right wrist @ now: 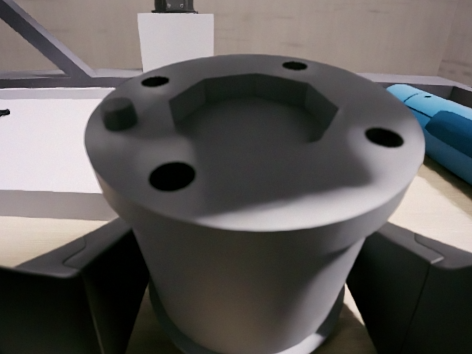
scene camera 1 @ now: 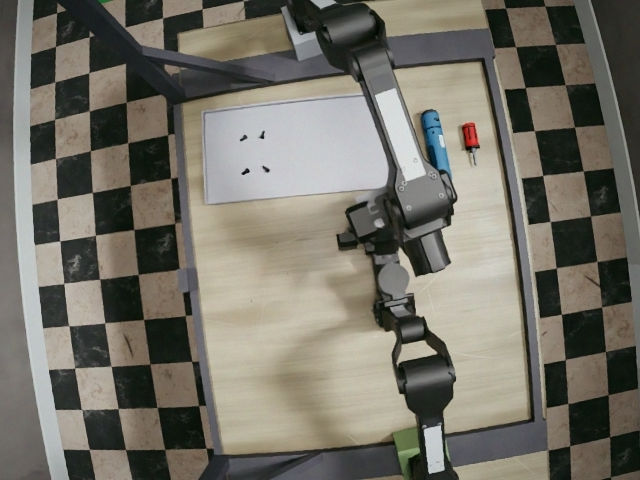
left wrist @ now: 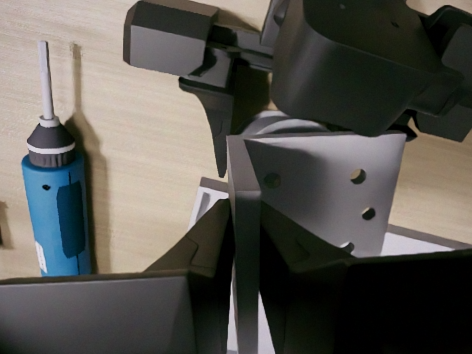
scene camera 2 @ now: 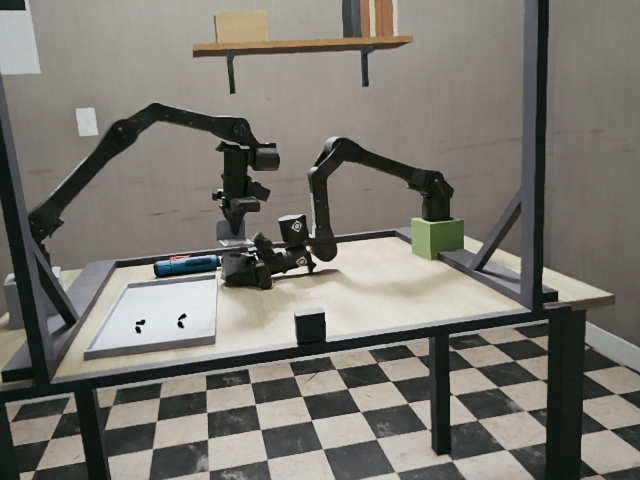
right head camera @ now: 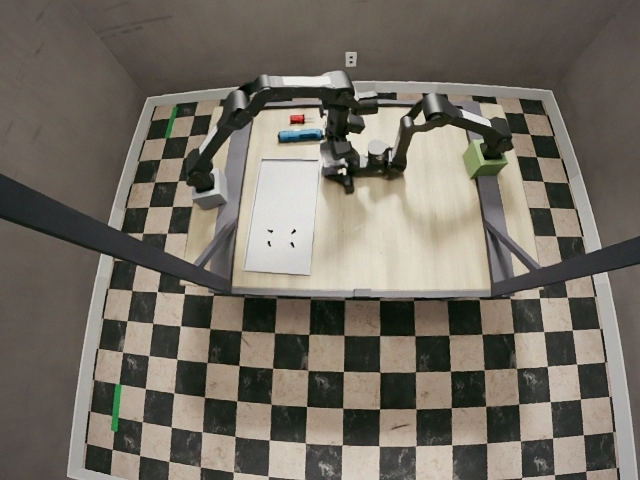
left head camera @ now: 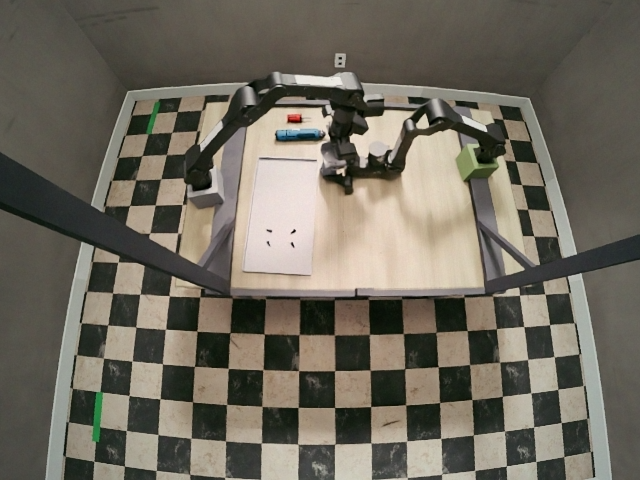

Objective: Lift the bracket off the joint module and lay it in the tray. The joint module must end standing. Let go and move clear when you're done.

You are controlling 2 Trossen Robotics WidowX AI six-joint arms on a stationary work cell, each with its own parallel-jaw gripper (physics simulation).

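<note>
The grey bracket [scene camera 2: 228, 231] [left wrist: 310, 200] is an L of two plates with holes. My left gripper [left wrist: 238, 209] is shut on its upright plate and holds it in the air, apart from the joint module [right wrist: 260, 280] below. The joint module is a grey cylinder standing upright, its top face with a recess, four holes and a small peg showing in the right wrist view. My right gripper [right wrist: 243, 214] is shut around its sides, low over the table. The arms largely hide the module in the head views. The pale tray [left head camera: 284, 196] [scene camera 1: 310, 139] [scene camera 2: 170, 304] lies beside the module.
Several small black screws [left head camera: 268, 230] [scene camera 1: 244, 137] lie in the tray. A blue screwdriver [left head camera: 298, 134] [scene camera 1: 436, 142] [left wrist: 55, 215] and a red one [left head camera: 294, 118] [scene camera 1: 470, 135] lie past the tray's end. The left arm reaches over the right gripper, closely above it.
</note>
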